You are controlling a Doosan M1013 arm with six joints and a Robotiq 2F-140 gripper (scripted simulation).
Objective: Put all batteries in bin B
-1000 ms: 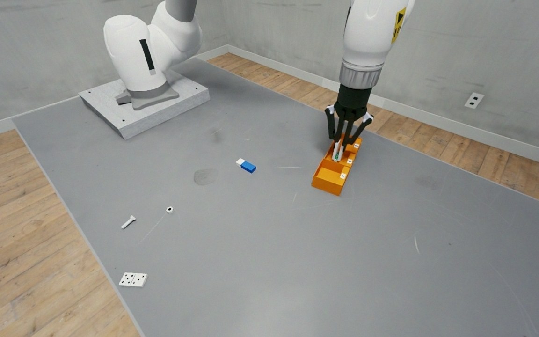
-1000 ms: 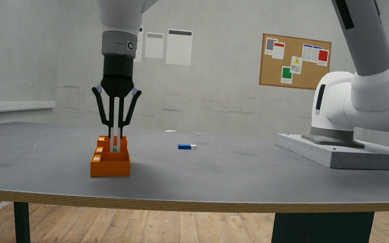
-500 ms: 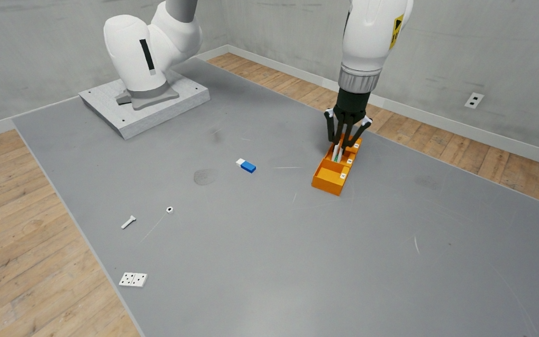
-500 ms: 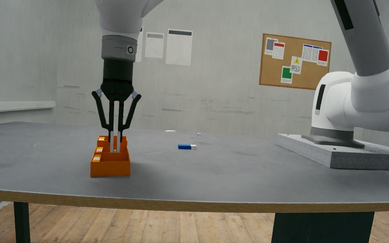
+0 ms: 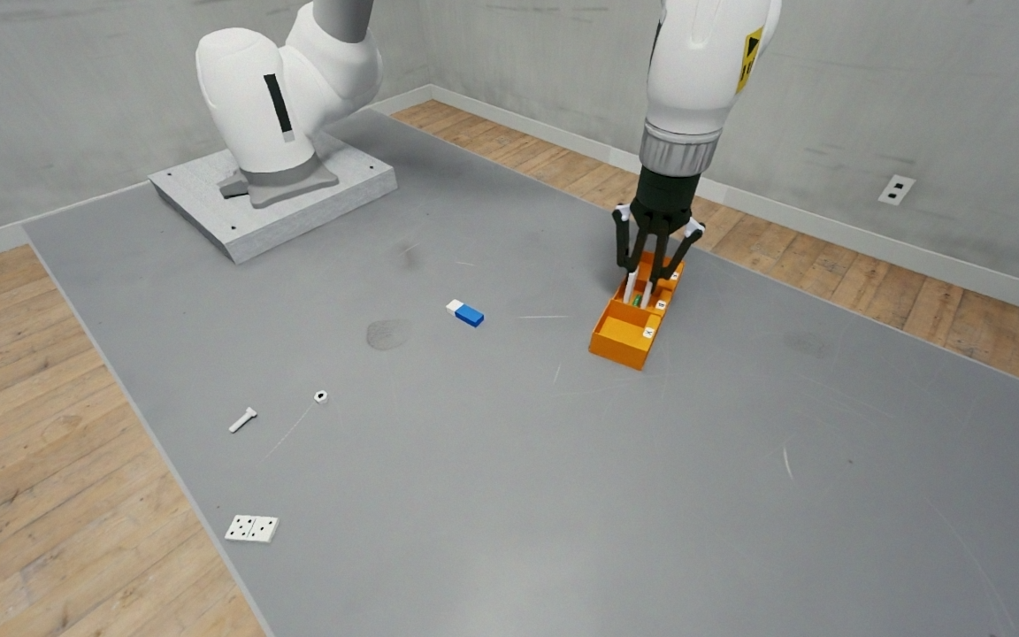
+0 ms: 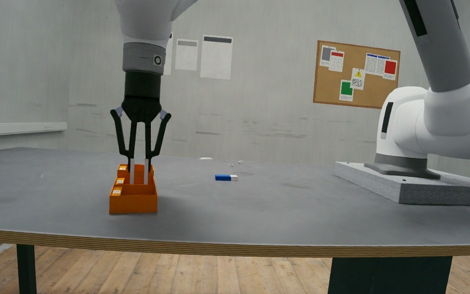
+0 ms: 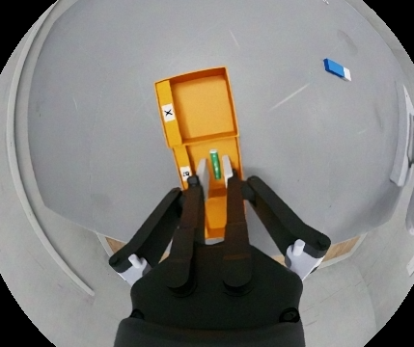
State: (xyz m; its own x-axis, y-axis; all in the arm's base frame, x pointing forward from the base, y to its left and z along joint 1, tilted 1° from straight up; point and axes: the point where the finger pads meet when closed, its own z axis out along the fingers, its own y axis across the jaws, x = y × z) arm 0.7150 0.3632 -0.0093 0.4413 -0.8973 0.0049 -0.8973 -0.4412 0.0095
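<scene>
Right now the orange bin row is 10 mm ahead of my hand and 30 mm below it. From my hand the other things lie so: green battery: 40 mm below; white eraser: 170 mm behind, 250 mm to the right, 40 mm below; nut: 140 mm behind, 500 mm to the right, 50 mm below.
</scene>
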